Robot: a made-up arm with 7 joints. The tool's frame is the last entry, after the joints. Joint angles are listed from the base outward. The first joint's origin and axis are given. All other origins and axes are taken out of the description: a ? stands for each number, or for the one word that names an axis. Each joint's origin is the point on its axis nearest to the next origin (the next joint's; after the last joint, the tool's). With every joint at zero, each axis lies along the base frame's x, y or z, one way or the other. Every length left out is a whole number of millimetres.
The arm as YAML. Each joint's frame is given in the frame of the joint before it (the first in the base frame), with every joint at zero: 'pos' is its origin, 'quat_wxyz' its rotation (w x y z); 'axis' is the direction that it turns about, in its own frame. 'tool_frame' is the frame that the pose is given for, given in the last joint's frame.
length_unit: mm
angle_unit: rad
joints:
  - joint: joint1
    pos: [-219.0, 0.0, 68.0]
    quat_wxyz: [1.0, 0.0, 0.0, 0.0]
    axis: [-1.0, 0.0, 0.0]
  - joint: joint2
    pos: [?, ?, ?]
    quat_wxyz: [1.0, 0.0, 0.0, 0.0]
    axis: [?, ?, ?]
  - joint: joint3
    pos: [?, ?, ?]
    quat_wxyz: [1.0, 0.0, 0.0, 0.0]
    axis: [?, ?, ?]
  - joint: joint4
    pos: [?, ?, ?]
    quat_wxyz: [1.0, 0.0, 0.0, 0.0]
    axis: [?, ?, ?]
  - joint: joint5
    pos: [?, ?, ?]
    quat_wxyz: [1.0, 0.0, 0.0, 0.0]
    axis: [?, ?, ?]
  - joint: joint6
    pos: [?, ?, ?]
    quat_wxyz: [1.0, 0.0, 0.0, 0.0]
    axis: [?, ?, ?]
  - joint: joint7
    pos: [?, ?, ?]
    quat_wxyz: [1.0, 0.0, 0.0, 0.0]
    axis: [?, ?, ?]
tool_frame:
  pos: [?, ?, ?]
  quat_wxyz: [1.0, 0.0, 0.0, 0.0]
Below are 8 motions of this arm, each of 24 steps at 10 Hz.
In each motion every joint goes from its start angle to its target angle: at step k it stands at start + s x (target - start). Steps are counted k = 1, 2, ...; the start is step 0. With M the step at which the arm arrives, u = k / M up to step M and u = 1 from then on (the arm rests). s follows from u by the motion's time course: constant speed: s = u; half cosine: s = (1 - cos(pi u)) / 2; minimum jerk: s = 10 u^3 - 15 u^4 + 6 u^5.
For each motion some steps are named. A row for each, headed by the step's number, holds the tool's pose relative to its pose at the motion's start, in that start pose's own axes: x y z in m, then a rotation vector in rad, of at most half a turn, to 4 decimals.
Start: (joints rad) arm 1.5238 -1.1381 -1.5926 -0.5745 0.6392 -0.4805 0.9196
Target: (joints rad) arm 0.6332 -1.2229 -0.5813 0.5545 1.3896 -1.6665 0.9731
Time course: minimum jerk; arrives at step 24
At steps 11, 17, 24:
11: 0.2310 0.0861 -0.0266 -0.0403 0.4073 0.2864
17: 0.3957 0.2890 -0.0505 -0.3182 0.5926 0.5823
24: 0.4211 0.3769 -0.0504 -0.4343 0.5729 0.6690

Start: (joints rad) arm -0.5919 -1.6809 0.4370 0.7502 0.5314 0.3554 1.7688
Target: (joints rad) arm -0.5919 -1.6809 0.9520 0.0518 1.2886 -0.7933 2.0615
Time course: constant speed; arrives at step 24
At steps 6, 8, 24:
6: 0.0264 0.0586 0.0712 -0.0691 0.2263 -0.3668
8: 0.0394 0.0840 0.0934 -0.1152 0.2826 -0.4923
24: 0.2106 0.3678 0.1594 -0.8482 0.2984 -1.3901

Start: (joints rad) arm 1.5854 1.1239 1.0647 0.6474 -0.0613 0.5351 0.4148
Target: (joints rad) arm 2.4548 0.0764 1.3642 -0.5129 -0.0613 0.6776 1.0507
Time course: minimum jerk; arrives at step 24
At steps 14, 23, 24:
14: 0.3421 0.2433 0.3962 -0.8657 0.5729 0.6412
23: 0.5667 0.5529 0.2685 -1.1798 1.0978 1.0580
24: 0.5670 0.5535 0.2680 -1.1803 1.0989 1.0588

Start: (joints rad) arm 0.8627 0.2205 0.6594 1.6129 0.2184 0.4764 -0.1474
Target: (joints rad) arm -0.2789 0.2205 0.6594 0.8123 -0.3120 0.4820 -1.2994
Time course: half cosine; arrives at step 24
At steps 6, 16, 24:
6: -0.0152 -0.0125 0.0050 -0.1938 -0.0911 -0.0576
16: -0.0638 -0.0236 -0.0610 -0.9327 -0.2821 -0.5945
24: -0.0542 -0.0168 -0.1169 -1.1766 -0.1977 -0.9189

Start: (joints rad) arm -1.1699 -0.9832 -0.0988 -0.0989 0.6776 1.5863 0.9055
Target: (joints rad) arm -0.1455 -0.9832 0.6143 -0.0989 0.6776 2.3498 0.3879
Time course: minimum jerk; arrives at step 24
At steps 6, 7, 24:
6: 0.0672 -0.0425 0.0277 -0.0649 0.0068 0.2231
7: 0.1012 -0.0590 0.0392 -0.0895 0.0065 0.3285
24: 0.7374 0.0148 0.0202 0.2733 -0.2928 1.9743

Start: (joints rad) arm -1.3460 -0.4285 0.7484 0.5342 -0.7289 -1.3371 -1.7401
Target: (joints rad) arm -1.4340 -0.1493 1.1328 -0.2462 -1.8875 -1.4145 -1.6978
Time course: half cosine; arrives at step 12
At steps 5, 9, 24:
5: 0.0224 -0.0884 0.0159 0.3341 0.1310 -0.1695
9: 0.0098 -0.2083 0.0283 0.8591 0.1108 -0.4388
24: -0.0044 -0.2410 0.0273 1.0346 0.0603 -0.5176

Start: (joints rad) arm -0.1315 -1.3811 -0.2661 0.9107 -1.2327 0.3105 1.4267
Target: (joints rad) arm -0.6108 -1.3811 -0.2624 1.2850 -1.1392 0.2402 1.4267
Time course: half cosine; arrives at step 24
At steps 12, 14, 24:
12: -0.0830 0.0050 0.0450 -0.0854 -0.0813 -0.3128
14: -0.1034 0.0109 0.0532 -0.1013 -0.1096 -0.3924
24: -0.1570 0.0356 0.0680 -0.1325 -0.2070 -0.6142

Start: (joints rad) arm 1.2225 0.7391 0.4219 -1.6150 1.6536 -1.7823 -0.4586
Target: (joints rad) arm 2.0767 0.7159 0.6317 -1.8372 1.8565 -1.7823 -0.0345
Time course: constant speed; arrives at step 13
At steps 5, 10, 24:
5: -0.0343 -0.0124 -0.1399 -0.0264 0.3390 0.0089
10: -0.1162 -0.0514 -0.2571 -0.0463 0.6778 -0.0404
24: -0.1841 -0.0844 -0.3080 -0.0575 0.8768 -0.0984

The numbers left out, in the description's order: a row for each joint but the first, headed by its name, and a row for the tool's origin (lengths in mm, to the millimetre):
joint2: xyz 0.0 9.0 -26.0, axis 0.0 0.0 1.0
joint3: xyz -18.0 -316.0 0.0, axis 0.0 -1.0 0.0
joint4: xyz 185.0 0.0 -61.0, axis 1.0 0.0 0.0
joint5: xyz 0.0 -85.0 -252.0, axis 0.0 0.0 1.0
joint6: xyz -97.0 -11.0 0.0, axis 0.0 -1.0 0.0
joint7: xyz -16.0 0.0 -22.0, axis 1.0 0.0 0.0
tool: xyz 0.0 -71.0 60.0

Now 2 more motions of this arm.
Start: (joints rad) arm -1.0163 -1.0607 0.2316 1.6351 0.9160 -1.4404 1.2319
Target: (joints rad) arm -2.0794 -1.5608 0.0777 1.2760 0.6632 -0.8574 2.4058
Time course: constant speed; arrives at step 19
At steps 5, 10, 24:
5: 0.0011 -0.0878 -0.1366 0.6306 -0.2411 0.2121
10: 0.0368 -0.1067 -0.2944 1.2509 -0.4627 0.4629
24: 0.1300 0.0240 -0.5116 2.2538 -0.8987 1.0324

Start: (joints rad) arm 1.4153 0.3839 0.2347 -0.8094 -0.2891 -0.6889 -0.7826
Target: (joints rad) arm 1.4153 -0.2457 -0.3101 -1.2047 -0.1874 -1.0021 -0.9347
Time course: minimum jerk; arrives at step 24
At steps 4, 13, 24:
4: -0.0079 -0.0005 -0.0111 -0.0275 0.0343 0.0133
13: -0.1574 -0.0035 -0.1476 -0.4091 0.5384 0.2914
24: -0.2978 0.0017 -0.2063 -0.6531 0.8823 0.6012

